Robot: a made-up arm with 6 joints.
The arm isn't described. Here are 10 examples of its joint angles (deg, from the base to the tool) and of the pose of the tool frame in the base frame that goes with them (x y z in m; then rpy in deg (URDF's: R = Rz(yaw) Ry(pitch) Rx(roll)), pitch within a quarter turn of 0, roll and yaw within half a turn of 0).
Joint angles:
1: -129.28 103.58 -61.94 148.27 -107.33 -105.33
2: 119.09 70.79 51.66 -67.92 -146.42 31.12
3: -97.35 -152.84 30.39 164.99 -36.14 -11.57
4: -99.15 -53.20 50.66 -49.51 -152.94 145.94
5: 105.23 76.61 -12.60 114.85 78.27 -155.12
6: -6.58 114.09 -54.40 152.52 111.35 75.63
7: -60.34 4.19 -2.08 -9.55 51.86 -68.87
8: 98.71 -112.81 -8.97 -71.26 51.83 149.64
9: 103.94 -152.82 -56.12 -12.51 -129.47 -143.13
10: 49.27 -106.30 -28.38 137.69 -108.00 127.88
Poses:
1: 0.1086 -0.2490 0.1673 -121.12 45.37 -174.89
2: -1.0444 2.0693 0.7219 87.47 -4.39 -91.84
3: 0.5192 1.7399 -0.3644 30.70 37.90 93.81
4: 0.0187 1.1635 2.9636 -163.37 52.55 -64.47
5: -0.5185 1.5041 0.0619 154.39 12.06 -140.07
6: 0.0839 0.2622 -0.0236 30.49 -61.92 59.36
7: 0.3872 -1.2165 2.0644 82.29 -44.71 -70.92
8: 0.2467 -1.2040 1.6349 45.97 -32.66 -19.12
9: 0.4173 -0.6161 1.0032 141.40 32.92 115.43
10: -0.9633 -0.7475 1.8284 -136.08 8.92 -90.34
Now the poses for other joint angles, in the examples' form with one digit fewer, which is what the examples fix.
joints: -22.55 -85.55 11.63 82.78 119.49 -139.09
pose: -1.636 0.633 2.203 -49.2 30.1 70.6
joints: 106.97 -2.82 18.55 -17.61 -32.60 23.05
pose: -0.052 1.113 2.627 -6.4 9.9 116.5
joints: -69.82 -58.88 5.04 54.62 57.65 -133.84
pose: -0.443 0.718 2.782 -16.2 -44.1 36.7
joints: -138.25 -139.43 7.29 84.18 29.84 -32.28
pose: 1.469 1.377 0.340 144.9 -25.7 8.4
